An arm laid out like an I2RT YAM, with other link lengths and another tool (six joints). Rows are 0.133 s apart.
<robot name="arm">
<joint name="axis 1" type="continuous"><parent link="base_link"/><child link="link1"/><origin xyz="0 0 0.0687"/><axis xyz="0 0 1"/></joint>
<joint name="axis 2" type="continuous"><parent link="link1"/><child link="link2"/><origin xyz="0.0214 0.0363 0.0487" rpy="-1.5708 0 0"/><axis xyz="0 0 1"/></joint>
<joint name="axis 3" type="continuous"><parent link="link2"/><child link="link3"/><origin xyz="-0.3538 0 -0.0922" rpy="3.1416 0 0"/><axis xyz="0 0 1"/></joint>
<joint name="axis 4" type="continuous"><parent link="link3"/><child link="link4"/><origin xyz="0.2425 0.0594 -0.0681"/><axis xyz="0 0 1"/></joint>
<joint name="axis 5" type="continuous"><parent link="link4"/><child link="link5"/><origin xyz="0.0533 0.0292 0.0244" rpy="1.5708 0 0"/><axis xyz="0 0 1"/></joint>
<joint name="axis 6" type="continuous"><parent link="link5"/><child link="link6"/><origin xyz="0.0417 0 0.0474" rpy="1.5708 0 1.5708"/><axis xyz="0 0 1"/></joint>
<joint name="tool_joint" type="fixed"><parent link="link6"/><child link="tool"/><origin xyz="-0.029 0.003 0.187" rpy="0 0.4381 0.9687"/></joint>
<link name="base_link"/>
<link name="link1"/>
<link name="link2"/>
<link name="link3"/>
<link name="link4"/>
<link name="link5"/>
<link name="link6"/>
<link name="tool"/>
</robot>
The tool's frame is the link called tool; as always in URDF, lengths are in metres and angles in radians. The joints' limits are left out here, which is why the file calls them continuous.
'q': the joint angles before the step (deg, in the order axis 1, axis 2, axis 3, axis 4, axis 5, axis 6). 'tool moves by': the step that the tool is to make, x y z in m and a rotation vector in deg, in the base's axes. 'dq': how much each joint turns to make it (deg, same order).
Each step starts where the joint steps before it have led.
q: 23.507 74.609 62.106 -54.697 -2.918 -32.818
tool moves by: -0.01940 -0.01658 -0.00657 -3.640 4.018 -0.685
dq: -0.022 0.000 0.001 -5.137 1.858 0.022
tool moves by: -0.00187 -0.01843 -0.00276 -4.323 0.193 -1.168
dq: 0.022 -0.022 -0.001 -1.923 4.065 0.022
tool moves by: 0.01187 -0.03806 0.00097 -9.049 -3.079 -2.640
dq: -0.023 0.000 0.002 -0.787 9.879 -0.002
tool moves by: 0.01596 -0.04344 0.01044 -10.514 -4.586 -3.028
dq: 0.024 -0.001 -0.002 0.022 11.870 -0.020
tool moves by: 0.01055 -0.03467 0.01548 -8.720 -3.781 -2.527
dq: 0.001 0.000 0.001 -0.002 9.835 -0.021
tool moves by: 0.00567 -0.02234 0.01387 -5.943 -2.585 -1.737
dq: -0.001 0.001 0.001 0.000 6.709 0.000
